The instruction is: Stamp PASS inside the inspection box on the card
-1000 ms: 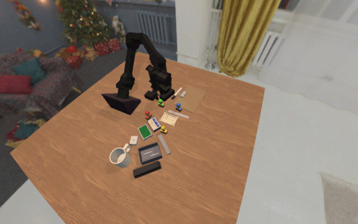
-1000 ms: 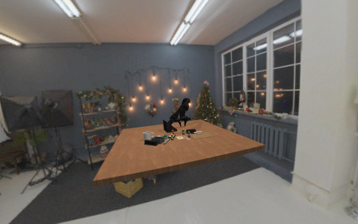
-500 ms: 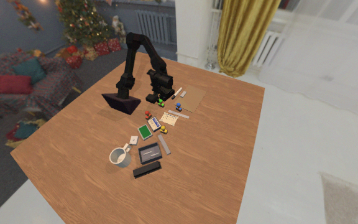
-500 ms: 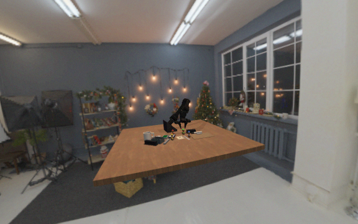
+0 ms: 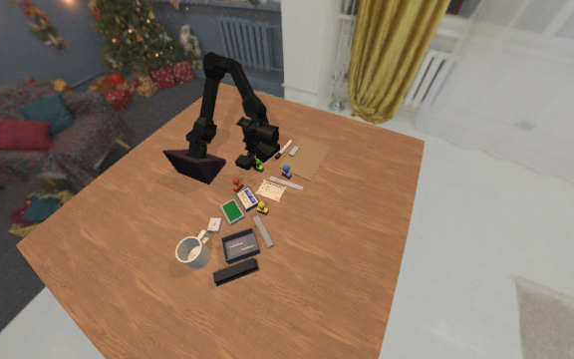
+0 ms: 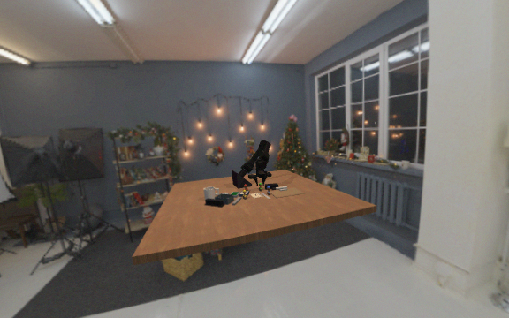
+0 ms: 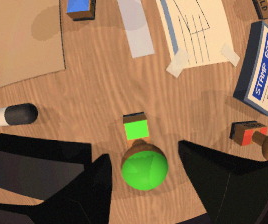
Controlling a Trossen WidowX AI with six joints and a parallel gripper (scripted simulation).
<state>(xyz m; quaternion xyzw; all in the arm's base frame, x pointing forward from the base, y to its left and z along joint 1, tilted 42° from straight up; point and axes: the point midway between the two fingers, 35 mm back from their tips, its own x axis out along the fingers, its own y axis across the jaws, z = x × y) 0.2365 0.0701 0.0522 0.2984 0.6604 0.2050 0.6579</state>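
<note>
The green-knobbed PASS stamp is 20 mm below my gripper tip. From my gripper tip the other things lie so: red stamp (120 mm to the right, 40 mm behind, 20 mm below); card (90 mm ahead, 80 mm to the right, 40 mm below); blue-knobbed stamp (120 mm ahead, 20 mm below, 10 mm to the left).
</note>
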